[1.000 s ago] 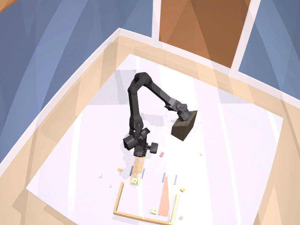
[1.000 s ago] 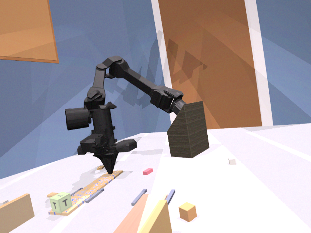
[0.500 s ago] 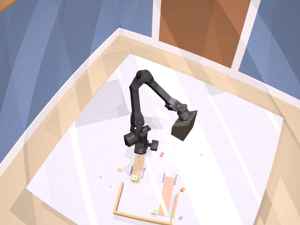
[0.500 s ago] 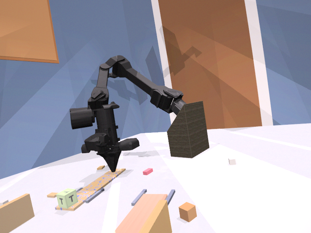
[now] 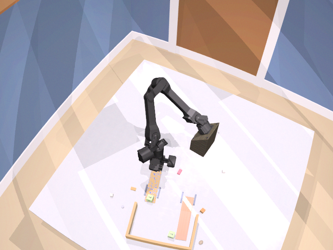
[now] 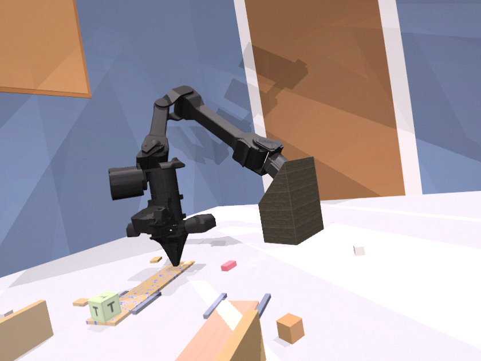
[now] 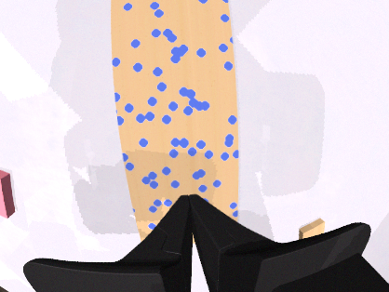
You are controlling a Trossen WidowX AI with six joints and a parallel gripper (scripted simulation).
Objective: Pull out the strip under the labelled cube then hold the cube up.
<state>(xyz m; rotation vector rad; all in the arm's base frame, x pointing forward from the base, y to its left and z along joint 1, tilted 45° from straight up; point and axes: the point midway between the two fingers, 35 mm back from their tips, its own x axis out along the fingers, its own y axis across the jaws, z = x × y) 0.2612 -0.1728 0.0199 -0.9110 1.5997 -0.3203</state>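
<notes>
The pink block is 4 cm behind my gripper tip and 12 cm to the left of it. From my gripper tip the other things lie so: orange cube (9 cm ahead, 34 cm to the left, 1 cm above).
</notes>
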